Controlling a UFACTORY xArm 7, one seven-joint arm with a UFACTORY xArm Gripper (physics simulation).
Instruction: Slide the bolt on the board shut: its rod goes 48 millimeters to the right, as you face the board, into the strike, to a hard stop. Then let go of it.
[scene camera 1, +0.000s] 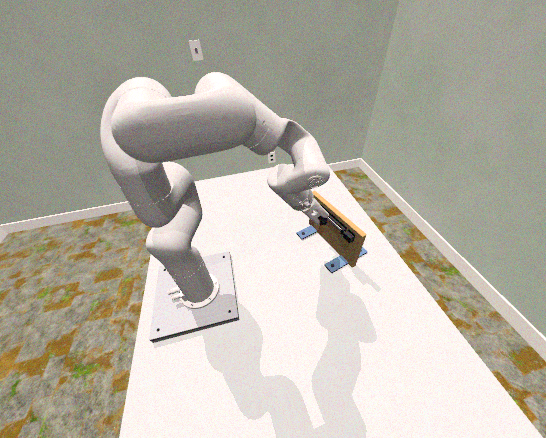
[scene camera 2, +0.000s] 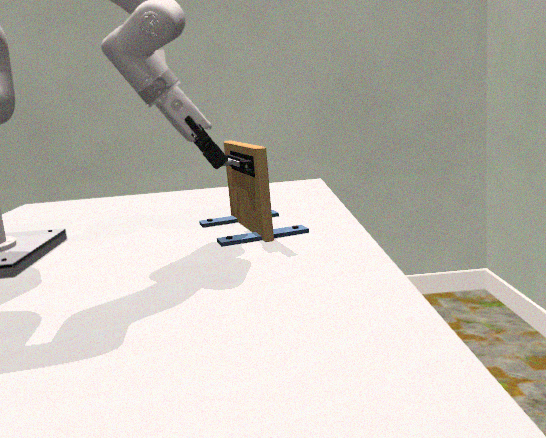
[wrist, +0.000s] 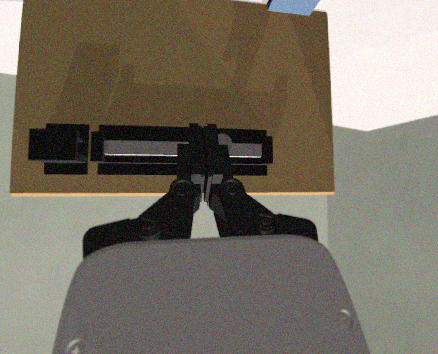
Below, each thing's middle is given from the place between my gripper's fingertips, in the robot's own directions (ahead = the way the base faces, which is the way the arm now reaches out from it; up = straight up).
Labels:
Right now the wooden board (scene camera 2: 250, 203) is 40 mm ahead of my hand and 50 mm below it.

